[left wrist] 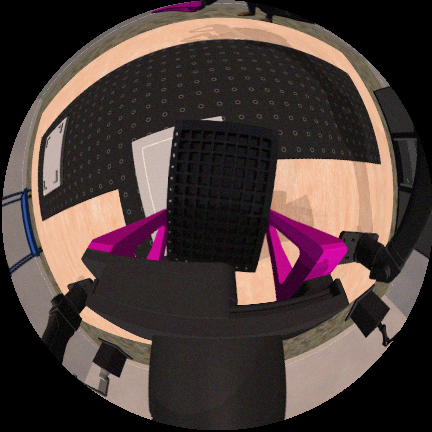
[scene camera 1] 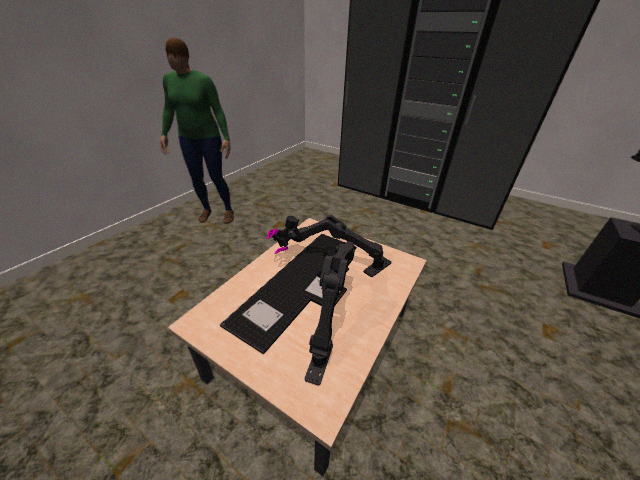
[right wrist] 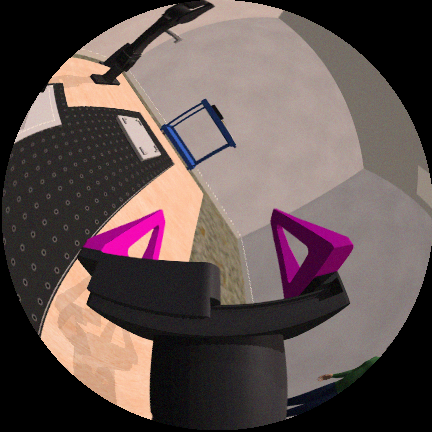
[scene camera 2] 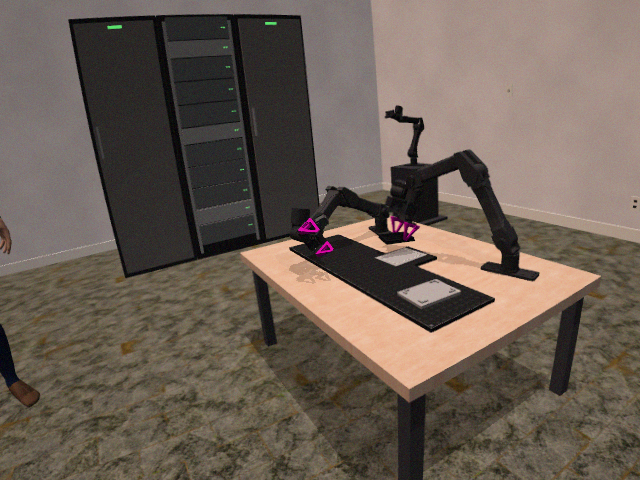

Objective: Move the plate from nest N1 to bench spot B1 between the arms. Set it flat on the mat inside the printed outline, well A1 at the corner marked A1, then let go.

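Pixels of known places: left gripper, fingertip midpoint: (left wrist: 216,214) (scene camera 2: 399,237); right gripper, fingertip midpoint: (scene camera 1: 271,246) (right wrist: 217,214) (scene camera 2: 325,240); left arm's base at its link origin: (left wrist: 83,291) (scene camera 1: 319,361) (right wrist: 105,80) (scene camera 2: 509,272); right arm's base at its link origin: (left wrist: 358,246) (scene camera 1: 377,267) (scene camera 2: 381,232).
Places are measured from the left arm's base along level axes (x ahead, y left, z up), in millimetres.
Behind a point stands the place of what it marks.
The plate (left wrist: 222,190) @[z 79, x 89, y -450 mm] is a black, many-welled plate. My left gripper (left wrist: 216,214) @[z 79, x 72, y -438 mm] (scene camera 2: 401,235) @[z 79, x 72, y -438 mm] is shut on it, with one magenta finger on each long side. The plate hangs above the bench and overlaps the right part of the light grey mat (left wrist: 150,185) @[z 15, x 128, y -369 mm] (scene camera 1: 313,287) @[z 15, x 166, y -399 mm] (scene camera 2: 402,256) @[z 15, x 106, y -402 mm] (right wrist: 41,112) in the left wrist view. Part of the mat's printed outline shows; the plate hides the rest, and I cannot read the A1 mark. The plate's height is hard to tell. My right gripper (scene camera 1: 276,241) @[z 170, x 448, y -480 mm] (scene camera 2: 316,237) @[z 170, x 448, y -480 mm] (right wrist: 217,214) @[z 170, x 448, y -480 mm] is open and empty, away from the mat.
A light grey nest (scene camera 1: 262,314) @[z 25, x 339, y -133 mm] (scene camera 2: 429,292) @[z 25, x 342, y -130 mm] (left wrist: 54,160) @[z 25, x 310, y -158 mm] (right wrist: 140,137) @[z 25, x 346, y -143 mm] with corner brackets sits empty on the black perforated board (scene camera 1: 289,289) @[z 13, x 285, y -343 mm] (scene camera 2: 356,268) @[z 13, x 301, y -480 mm] (left wrist: 210,85) @[z 13, x 233, y -498 mm] (right wrist: 55,185) @[z 13, x 304, y -450 mm]. A person (scene camera 1: 191,108) stands beyond the table.
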